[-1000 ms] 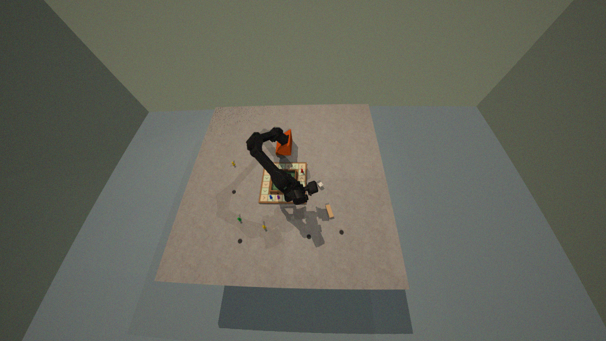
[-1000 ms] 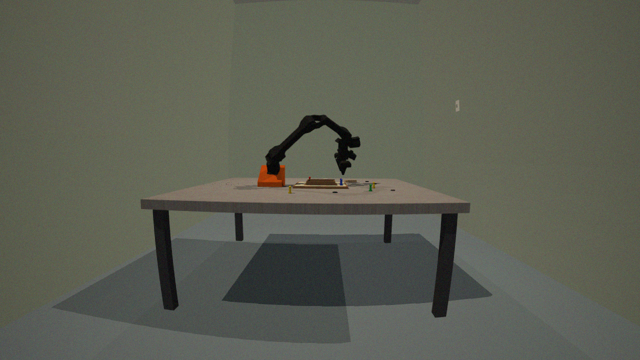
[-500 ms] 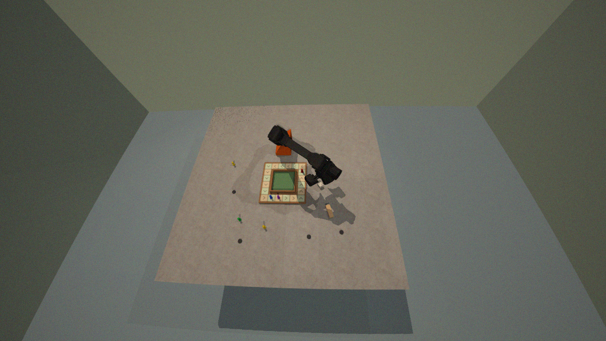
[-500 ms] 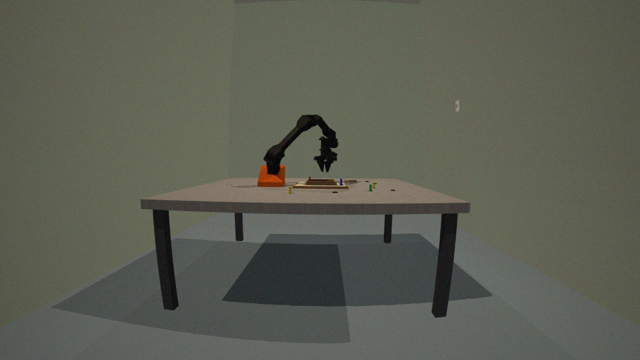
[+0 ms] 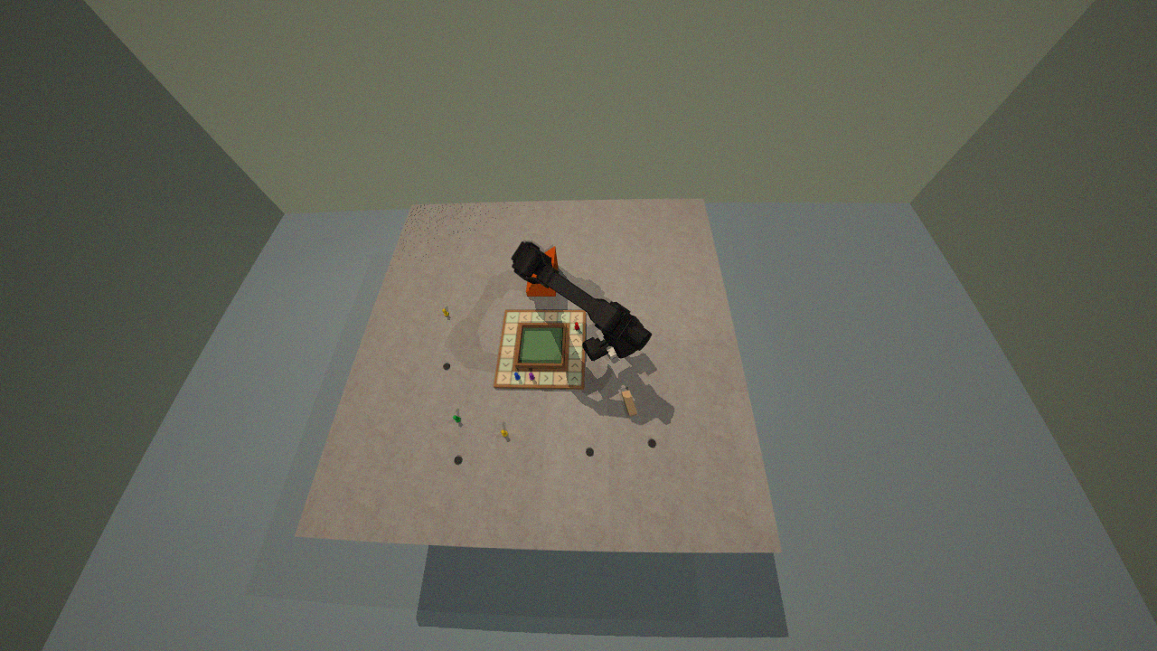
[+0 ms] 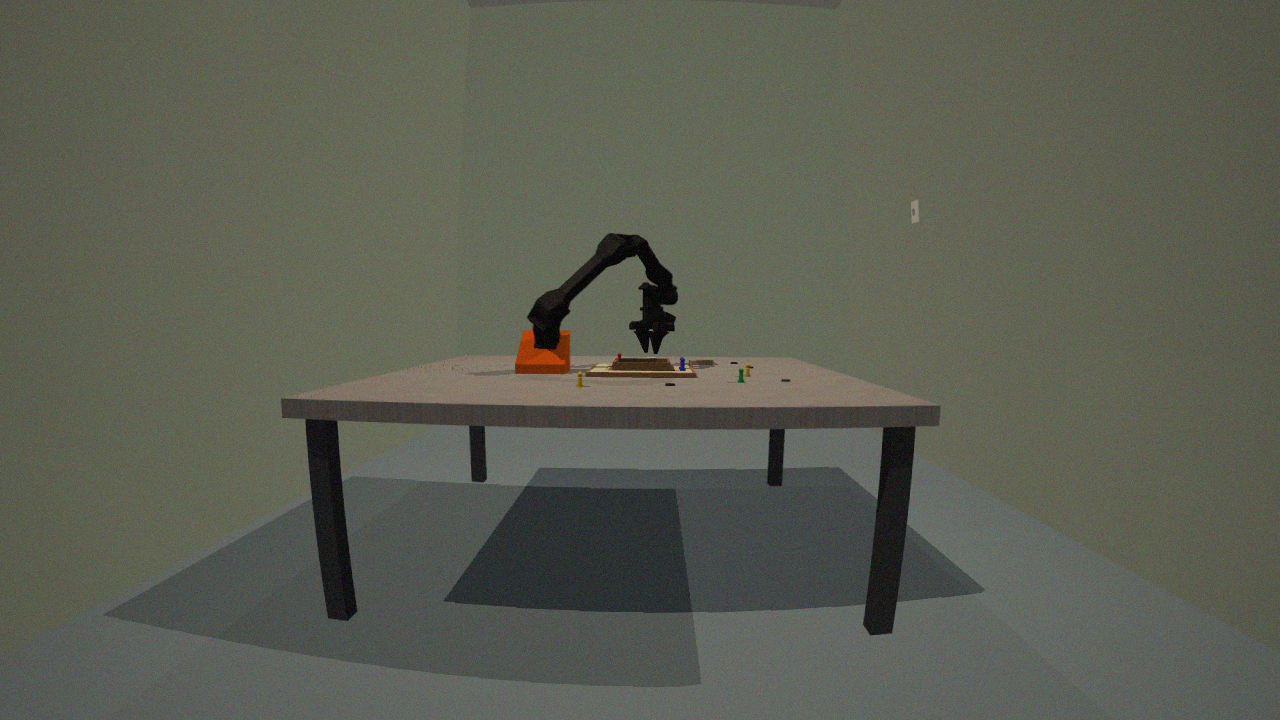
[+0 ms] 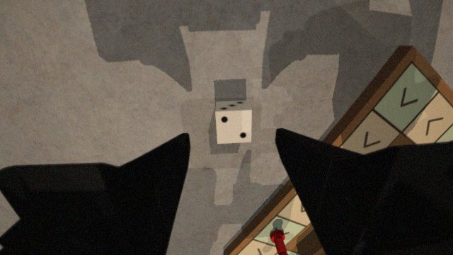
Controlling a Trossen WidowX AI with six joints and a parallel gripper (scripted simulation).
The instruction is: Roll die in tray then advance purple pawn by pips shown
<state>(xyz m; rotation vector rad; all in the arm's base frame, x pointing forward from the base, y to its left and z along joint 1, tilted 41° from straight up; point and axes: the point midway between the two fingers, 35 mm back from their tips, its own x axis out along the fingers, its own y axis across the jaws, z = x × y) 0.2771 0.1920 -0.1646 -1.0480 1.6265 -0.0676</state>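
My gripper tip is 3 cm above the white die. The rest, counted from my gripper tip: red pawn: 9 cm behind, 12 cm to the right, 1 cm below; then wooden block: 16 cm ahead, 6 cm to the left, 3 cm below; then green tray: 1 cm behind, 23 cm to the right, 3 cm below.
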